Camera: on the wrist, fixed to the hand. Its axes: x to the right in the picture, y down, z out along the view.
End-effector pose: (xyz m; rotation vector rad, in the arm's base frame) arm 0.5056 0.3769 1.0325 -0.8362 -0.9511 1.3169
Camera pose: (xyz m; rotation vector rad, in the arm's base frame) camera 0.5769 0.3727 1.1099 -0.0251 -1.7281 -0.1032
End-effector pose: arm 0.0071 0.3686 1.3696 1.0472 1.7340 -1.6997
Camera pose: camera -0.0682 0.4101 1.4305 0.9895 -2.4062 1.5746
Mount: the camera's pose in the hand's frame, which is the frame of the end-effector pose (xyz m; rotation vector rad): 0.0034 -0.0995 -0.0345 -0.5022 -0.3908 -1.4963
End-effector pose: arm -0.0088 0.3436 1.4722 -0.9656 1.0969 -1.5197
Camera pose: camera -0.0679 0.3565 1.5585 2.3680 -0.2948 1.7543
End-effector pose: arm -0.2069 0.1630 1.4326 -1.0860 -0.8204 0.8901
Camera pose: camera -0.1558 0.1319 1.5193 -0.4074 -1.8469 -0.4318
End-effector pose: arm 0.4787 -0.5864 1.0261 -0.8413 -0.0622 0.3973
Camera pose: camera 0.5207 -0.6692 1.0759 -0.9687 -1.1165 -0.9133
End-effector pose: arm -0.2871 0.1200 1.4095 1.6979 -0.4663 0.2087
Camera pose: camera -0.2383 0.1647 1.3276 1.1934 0.5163 -1.2272
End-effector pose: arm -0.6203 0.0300 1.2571 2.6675 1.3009 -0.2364
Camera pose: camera -0.6945 0.1005 1.2822 0.7788 2.4122 -0.4490
